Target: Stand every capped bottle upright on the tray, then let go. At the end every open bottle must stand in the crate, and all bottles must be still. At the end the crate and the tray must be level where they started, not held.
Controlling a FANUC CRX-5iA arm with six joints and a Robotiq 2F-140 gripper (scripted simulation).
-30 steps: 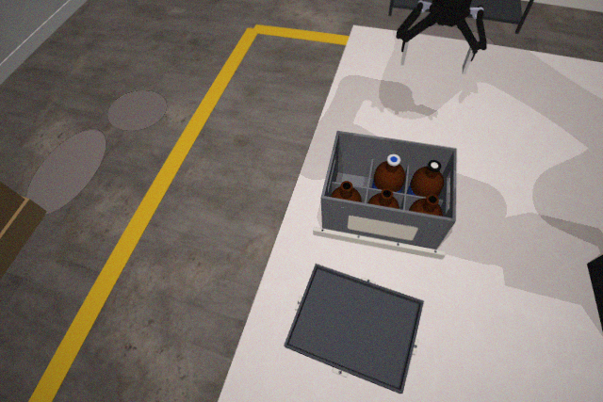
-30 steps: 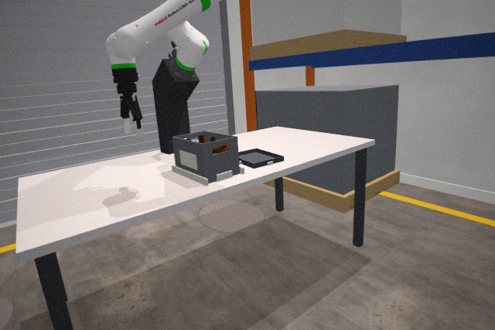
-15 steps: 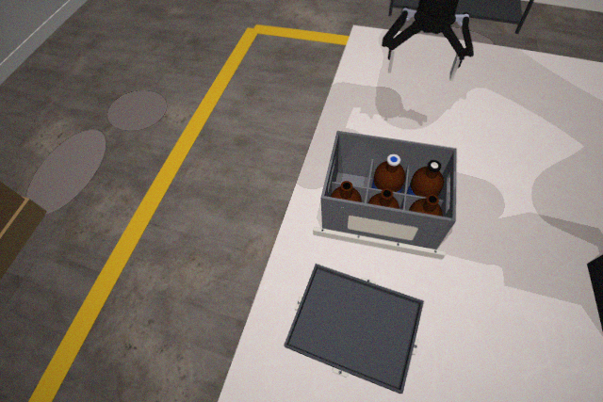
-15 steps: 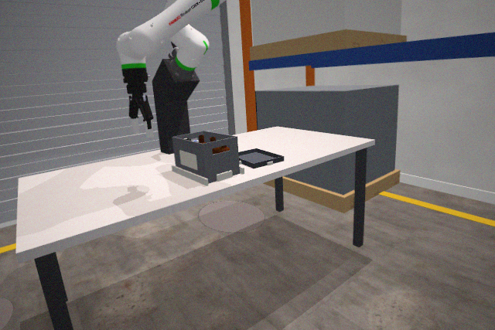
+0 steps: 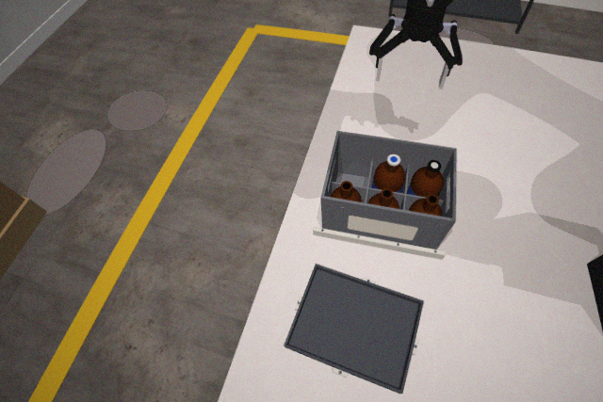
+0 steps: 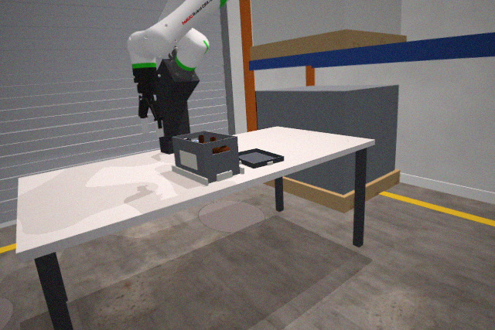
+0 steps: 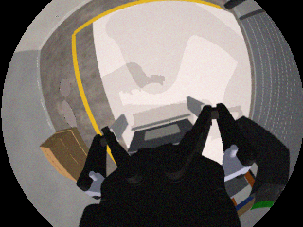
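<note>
My hand is 230 mm to the right of the grey crate, 150 mm above it and 30 mm past it. Round my hand: flat tray (530 mm to the left, 220 mm below, 60 mm behind).
</note>
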